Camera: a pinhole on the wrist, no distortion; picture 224 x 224 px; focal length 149.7 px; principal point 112.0 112.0 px. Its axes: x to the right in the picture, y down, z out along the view. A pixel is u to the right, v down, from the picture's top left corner.
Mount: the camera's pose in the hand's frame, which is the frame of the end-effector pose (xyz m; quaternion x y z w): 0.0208 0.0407 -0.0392 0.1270 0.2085 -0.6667 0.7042
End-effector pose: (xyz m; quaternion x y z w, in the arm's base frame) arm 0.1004 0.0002 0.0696 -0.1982 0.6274 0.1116 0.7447
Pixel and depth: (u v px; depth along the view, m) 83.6 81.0 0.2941
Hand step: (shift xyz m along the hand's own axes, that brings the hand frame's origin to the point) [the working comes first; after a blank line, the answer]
In the camera's frame: -0.0558 -0.0609 0.2941

-0.0044 -0.0490 0.2517
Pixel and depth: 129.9 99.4 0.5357
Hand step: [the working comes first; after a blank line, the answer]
In the camera's frame: 0.0641 -0.0451 0.5357

0.0442 -0.2644 0.4075
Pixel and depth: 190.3 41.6 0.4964
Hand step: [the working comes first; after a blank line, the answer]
In the camera's frame: 0.2596 -0.2334 0.4964

-0.1428 -0.4345 0.3010
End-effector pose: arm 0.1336 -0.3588 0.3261 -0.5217 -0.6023 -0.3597 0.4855
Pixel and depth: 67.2 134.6 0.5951
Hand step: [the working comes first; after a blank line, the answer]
In the camera's frame: -0.1781 0.0898 0.5951

0.1796 -0.0663 0.5585
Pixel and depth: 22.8 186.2 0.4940
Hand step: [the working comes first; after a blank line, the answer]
In the camera's frame: -0.2944 0.2449 0.4940

0.3180 0.0951 0.5079
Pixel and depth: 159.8 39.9 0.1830
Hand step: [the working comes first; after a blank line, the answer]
In the camera's frame: 0.0584 -0.0881 0.1830

-0.0425 -0.1016 0.1037
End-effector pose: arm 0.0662 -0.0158 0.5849 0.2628 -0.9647 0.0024 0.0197
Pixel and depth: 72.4 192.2 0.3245
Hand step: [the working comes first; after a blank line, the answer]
In the camera's frame: -0.0858 0.1738 0.3245

0.2315 -0.0178 0.2691
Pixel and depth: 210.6 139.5 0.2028
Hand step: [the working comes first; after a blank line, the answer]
In the camera's frame: 0.1336 0.0373 0.2028

0.0862 -0.1674 0.0739
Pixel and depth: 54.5 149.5 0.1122
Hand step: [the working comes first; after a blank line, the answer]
In the camera's frame: -0.0431 0.0281 0.1122

0.0616 0.0298 0.0768
